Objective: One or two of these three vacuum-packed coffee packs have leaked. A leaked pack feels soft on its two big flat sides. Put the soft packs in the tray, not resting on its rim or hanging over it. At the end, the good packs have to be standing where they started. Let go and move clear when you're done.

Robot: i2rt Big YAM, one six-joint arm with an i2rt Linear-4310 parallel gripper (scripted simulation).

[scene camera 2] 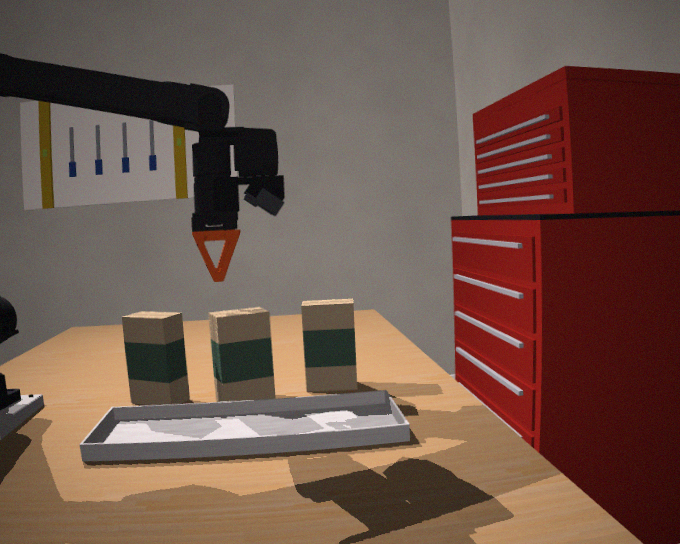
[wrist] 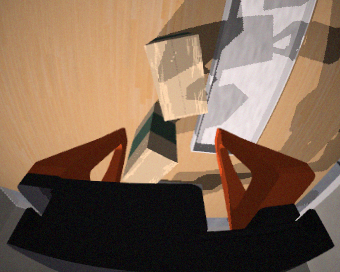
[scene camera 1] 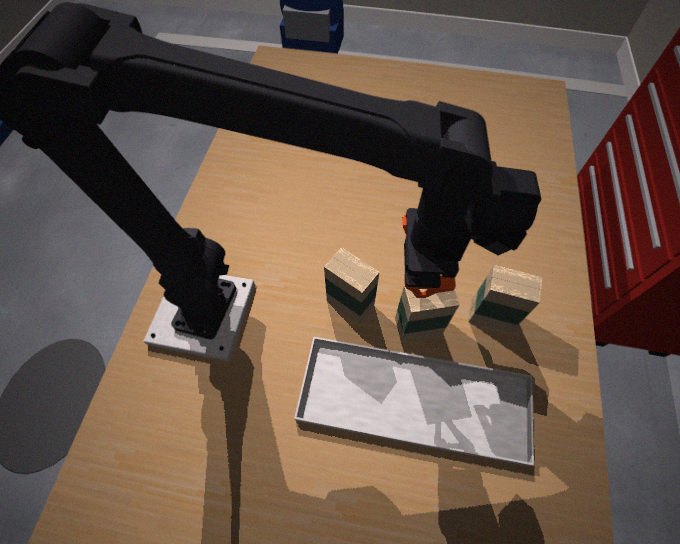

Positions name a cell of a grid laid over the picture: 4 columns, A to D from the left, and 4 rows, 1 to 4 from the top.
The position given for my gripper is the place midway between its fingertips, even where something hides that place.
Labels:
my gripper: scene camera 2 B3; wrist C2; scene camera 1 C3
grey tray: scene camera 2 B4; wrist D1; scene camera 1 C4

